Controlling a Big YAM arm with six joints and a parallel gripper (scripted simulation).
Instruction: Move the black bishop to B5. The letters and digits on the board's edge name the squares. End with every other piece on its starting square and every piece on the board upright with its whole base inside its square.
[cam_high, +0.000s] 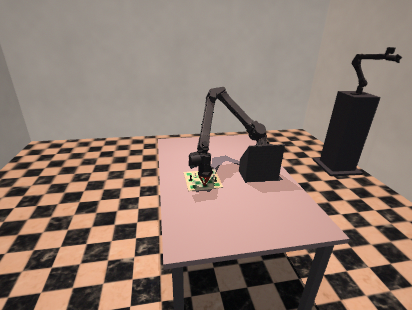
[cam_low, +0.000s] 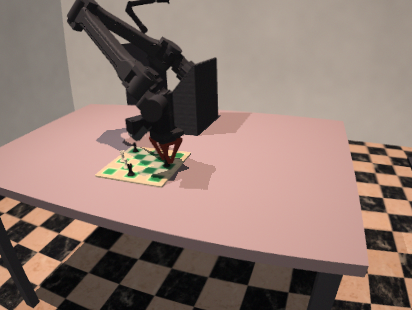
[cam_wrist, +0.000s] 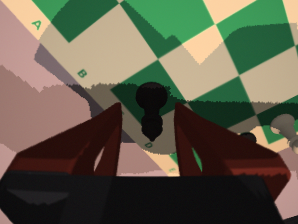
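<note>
Right now the white chess piece is 150 mm to the right of my hand, 20 mm ahead of it and 10 mm below it. Round my hand: chessboard: 80 mm to the right, 30 mm below, 10 mm ahead.
</note>
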